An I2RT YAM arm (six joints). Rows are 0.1 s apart.
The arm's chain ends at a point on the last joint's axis. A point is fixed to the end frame.
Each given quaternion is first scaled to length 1.
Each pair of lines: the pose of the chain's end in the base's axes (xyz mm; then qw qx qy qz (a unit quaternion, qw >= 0)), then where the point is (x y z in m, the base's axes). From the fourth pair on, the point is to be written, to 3 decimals.
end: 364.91, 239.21, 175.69, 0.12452, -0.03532, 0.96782, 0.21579
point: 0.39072 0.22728 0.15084
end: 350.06, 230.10, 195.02, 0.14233, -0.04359, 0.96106, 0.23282
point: 0.37696 0.21937 0.17079
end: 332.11, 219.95, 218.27, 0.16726, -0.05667, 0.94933, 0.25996
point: 0.36053 0.21117 0.19502
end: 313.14, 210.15, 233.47, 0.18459, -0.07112, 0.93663, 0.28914
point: 0.343 0.204 0.211
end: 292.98, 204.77, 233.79, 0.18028, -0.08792, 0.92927, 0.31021
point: 0.323 0.200 0.211
